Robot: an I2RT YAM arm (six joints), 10 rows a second.
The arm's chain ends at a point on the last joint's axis. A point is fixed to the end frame.
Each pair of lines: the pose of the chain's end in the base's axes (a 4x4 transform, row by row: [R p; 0 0 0 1], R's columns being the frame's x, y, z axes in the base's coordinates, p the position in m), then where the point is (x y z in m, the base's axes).
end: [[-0.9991 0.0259 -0.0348 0.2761], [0.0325 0.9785 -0.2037 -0.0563], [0.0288 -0.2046 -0.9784 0.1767], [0 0 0 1]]
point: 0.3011 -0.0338 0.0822
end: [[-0.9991 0.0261 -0.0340 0.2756], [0.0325 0.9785 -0.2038 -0.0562], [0.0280 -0.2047 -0.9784 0.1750], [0 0 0 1]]
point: 0.3007 -0.0337 0.0805
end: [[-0.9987 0.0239 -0.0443 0.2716], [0.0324 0.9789 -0.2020 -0.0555], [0.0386 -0.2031 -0.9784 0.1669], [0 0 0 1]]
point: 0.2957 -0.0328 0.0722
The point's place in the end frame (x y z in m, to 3 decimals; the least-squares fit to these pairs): -0.027 0.042 0.087
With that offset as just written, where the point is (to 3 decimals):
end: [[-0.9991 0.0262 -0.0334 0.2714], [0.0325 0.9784 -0.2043 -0.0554], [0.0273 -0.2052 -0.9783 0.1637], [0 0 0 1]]
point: 0.297 -0.033 0.069
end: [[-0.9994 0.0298 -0.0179 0.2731], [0.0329 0.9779 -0.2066 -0.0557], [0.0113 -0.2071 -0.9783 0.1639], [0 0 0 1]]
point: 0.300 -0.033 0.070
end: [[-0.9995 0.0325 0.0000 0.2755], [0.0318 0.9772 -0.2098 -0.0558], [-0.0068 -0.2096 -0.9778 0.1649], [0 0 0 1]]
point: 0.304 -0.034 0.071
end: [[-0.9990 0.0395 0.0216 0.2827], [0.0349 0.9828 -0.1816 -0.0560], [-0.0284 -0.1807 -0.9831 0.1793], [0 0 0 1]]
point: 0.313 -0.031 0.087
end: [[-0.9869 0.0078 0.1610 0.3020], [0.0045 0.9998 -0.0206 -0.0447], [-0.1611 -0.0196 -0.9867 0.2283], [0 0 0 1]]
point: 0.343 -0.005 0.146
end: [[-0.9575 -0.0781 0.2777 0.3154], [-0.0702 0.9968 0.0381 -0.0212], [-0.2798 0.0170 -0.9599 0.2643], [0 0 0 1]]
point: 0.362 0.026 0.189
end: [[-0.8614 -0.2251 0.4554 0.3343], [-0.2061 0.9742 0.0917 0.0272], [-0.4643 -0.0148 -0.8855 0.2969], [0 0 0 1]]
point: 0.388 0.082 0.232
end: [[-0.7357 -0.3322 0.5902 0.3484], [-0.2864 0.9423 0.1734 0.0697], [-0.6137 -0.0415 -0.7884 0.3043], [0 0 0 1]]
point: 0.406 0.132 0.251
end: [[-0.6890 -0.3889 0.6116 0.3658], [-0.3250 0.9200 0.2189 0.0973], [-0.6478 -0.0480 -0.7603 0.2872], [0 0 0 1]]
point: 0.421 0.164 0.237
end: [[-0.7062 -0.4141 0.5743 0.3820], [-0.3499 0.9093 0.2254 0.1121], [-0.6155 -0.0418 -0.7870 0.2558], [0 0 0 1]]
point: 0.434 0.179 0.202
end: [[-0.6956 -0.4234 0.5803 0.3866], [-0.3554 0.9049 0.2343 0.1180], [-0.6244 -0.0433 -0.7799 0.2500], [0 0 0 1]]
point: 0.438 0.186 0.197
